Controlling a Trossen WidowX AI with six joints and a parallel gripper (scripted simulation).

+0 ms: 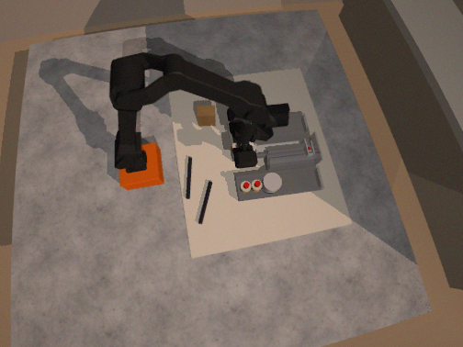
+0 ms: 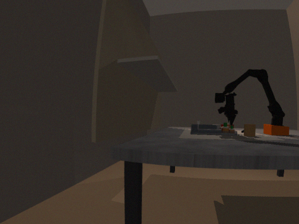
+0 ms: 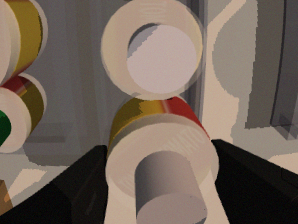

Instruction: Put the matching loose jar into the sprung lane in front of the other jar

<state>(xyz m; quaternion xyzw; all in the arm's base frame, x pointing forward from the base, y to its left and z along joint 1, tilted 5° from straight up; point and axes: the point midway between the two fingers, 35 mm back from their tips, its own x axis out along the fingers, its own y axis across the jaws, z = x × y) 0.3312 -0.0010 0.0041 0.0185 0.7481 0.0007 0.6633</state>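
My gripper tip is now 150 mm short of the grey lane rack, 30 mm to the left of it and 40 mm above it. Round my gripper tip: pale pusher plate (150 mm ahead, 30 mm to the right, 10 mm below); brown box (90 mm behind, 140 mm to the left, 20 mm below); grey disc (90 mm ahead, 130 mm to the right, 30 mm below).
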